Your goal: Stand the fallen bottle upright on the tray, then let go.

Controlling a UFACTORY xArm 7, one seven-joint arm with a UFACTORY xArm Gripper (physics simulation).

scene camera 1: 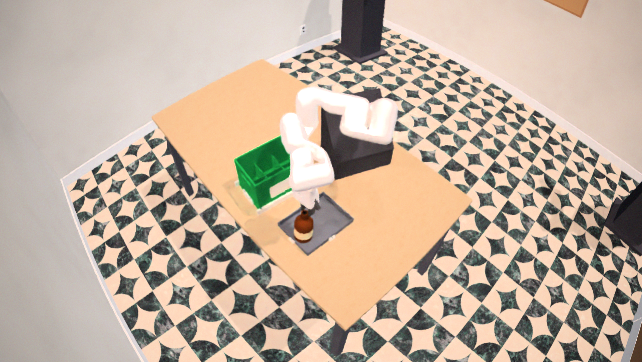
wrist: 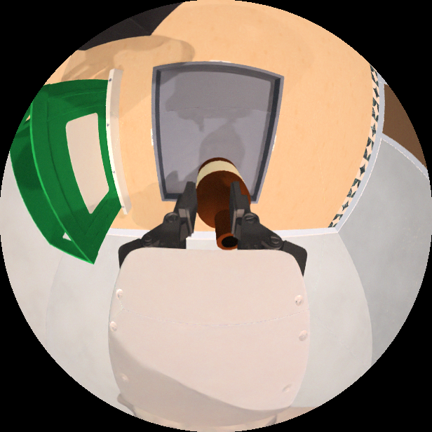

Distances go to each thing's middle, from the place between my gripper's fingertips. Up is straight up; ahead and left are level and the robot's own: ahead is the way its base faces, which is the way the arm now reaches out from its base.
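My hand is 4 cm above the brown bottle [wrist: 214, 176], 4 cm short of it and 2 cm to the right of it. There is also the pale strip [wrist: 113, 87], which lies 11 cm below my hand, 18 cm to the right of it and 2 cm behind it.
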